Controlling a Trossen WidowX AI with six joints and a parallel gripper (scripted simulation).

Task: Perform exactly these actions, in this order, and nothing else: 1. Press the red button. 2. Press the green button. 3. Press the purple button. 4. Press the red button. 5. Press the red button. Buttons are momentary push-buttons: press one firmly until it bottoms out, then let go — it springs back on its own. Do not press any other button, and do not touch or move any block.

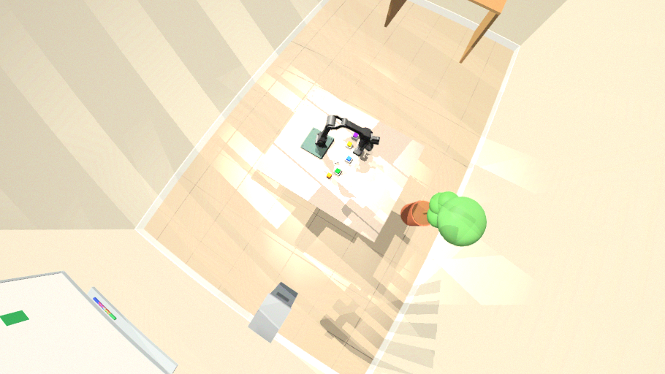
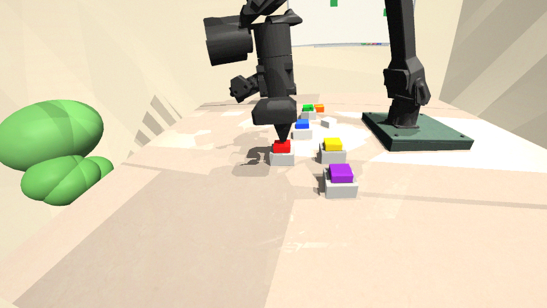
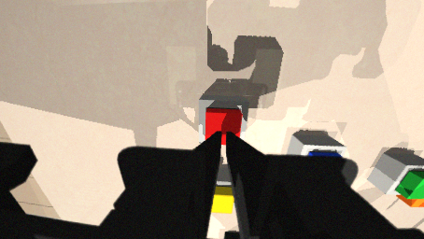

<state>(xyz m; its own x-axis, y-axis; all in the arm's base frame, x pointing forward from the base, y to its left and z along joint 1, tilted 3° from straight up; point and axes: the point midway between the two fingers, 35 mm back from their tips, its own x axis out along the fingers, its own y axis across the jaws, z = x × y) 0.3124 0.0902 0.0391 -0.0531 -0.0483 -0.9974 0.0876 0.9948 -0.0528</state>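
Right now my gripper tip is 1 cm above the red button. The rest, counted from my gripper tip: purple button (10 cm to the left, 9 cm behind, 1 cm below); then blue button (11 cm to the right, 5 cm behind, 1 cm below); then yellow button (10 cm behind, 1 cm to the left, 1 cm below).
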